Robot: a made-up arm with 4 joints.
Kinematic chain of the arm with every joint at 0, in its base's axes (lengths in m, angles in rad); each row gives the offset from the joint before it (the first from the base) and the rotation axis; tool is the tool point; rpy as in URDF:
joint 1: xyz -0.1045 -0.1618 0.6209 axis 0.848 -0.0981 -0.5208
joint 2: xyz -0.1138 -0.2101 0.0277 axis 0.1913 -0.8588 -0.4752
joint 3: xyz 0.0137 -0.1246 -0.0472 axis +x
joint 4: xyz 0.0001 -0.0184 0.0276 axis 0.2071 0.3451 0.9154
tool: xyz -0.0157 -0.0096 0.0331 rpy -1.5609 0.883 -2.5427
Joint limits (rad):
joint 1: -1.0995..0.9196
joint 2: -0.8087..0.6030
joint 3: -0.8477..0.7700
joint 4: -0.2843..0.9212
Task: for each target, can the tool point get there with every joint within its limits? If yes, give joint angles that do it. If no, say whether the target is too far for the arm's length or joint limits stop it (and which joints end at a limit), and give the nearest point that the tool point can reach.
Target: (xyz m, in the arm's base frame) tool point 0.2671 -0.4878 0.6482
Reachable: no: too far | nearest point -0.0029 -0.4740 0.8298 | short by 0.326 m
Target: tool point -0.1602 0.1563 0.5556
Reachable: no: joint limits stop it (at a limit: joint 1, joint 2, joint 3, joint 4) | nearest point -0.3519 -0.2879 0.4380 | short by 0.498 m
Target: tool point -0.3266 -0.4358 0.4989
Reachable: yes | joints 0.5597 0.4083 -0.3958 0.6787
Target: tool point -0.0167 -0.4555 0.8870
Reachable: yes | joints -0.8164 -0.2831 0.6247 0.5845
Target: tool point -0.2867 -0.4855 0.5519
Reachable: yes | joints 0.3652 0.0120 -0.0910 -0.0265
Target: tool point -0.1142 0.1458 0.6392
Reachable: no: joint limits stop it (at a limit: joint 1, joint 2, joint 3) | nearest point 0.0014 -0.2917 0.8708 | short by 0.508 m
